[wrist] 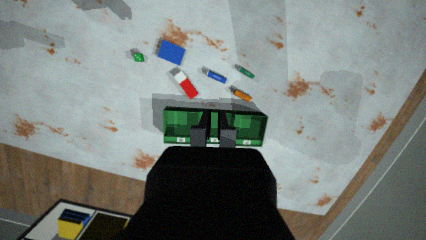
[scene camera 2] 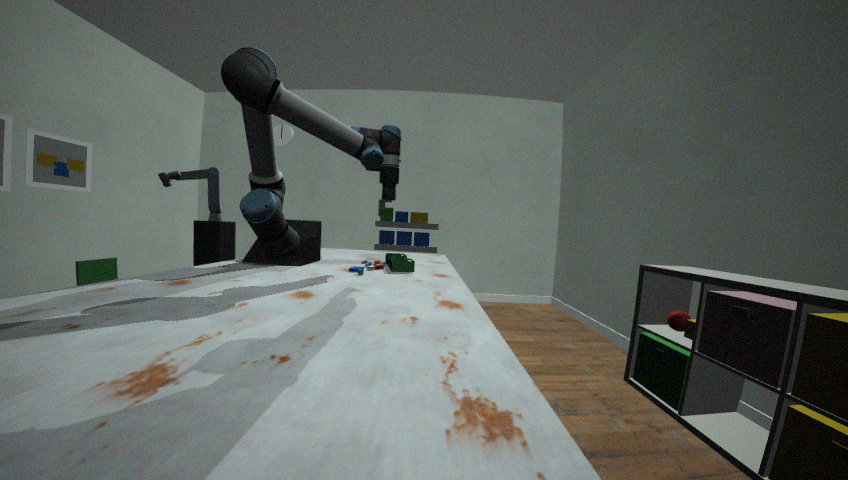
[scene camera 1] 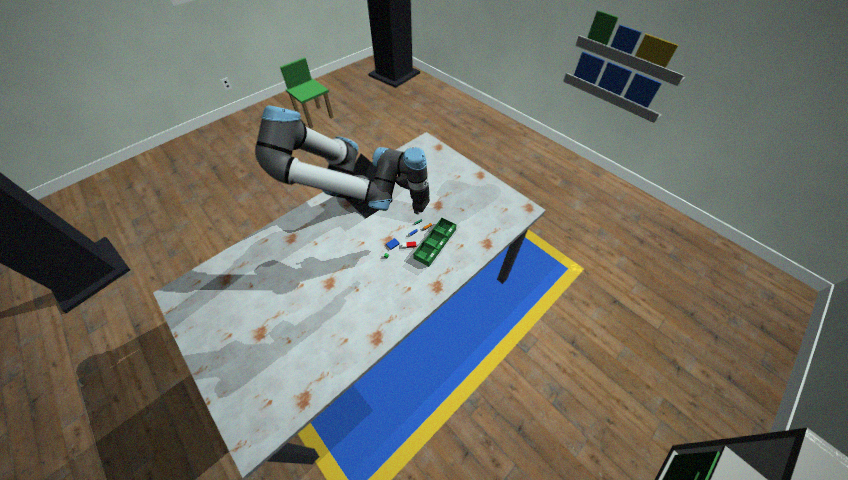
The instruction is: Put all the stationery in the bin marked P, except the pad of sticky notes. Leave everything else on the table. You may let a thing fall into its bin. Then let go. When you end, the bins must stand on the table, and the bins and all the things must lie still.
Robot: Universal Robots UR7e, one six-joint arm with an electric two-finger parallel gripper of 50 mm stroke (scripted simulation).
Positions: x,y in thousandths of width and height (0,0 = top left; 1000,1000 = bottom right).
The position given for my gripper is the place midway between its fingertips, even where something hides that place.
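My gripper (wrist: 504,494). Green bin (scene camera 1: 506,520), also wrist view (wrist: 417,506).
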